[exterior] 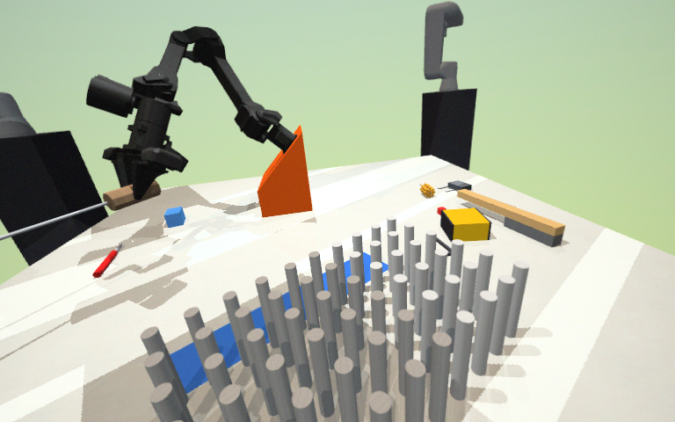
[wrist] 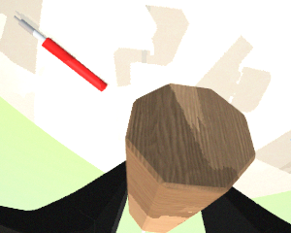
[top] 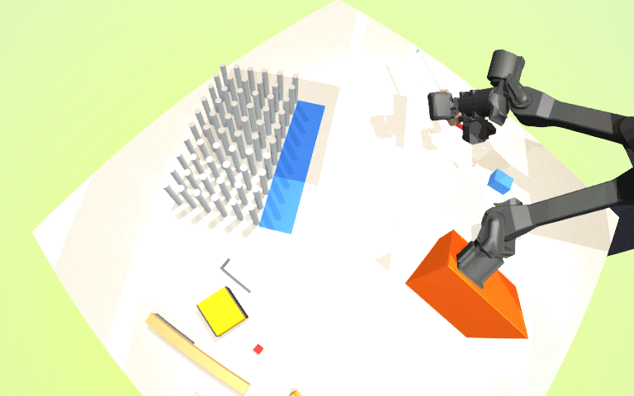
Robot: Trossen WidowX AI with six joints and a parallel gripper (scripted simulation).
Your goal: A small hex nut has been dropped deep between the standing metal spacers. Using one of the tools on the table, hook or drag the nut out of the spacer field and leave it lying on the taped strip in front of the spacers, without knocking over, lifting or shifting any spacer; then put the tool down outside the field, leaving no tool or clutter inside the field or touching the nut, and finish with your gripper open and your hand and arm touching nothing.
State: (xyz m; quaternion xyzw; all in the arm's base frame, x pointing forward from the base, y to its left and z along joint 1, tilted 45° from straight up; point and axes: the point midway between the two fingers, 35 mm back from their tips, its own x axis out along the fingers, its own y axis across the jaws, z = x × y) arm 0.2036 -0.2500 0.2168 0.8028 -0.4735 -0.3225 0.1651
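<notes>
My gripper tip is 29 cm to the right of the blue taped strip, 24 cm short of it and 16 cm above it. Round my gripper tip: hex nut 41 cm ahead, 33 cm to the left, 16 cm below; red-handled screwdriver 15 cm below, 13 cm to the right, 9 cm behind; blue cube 25 cm behind, 14 cm below, 3 cm to the right.
</notes>
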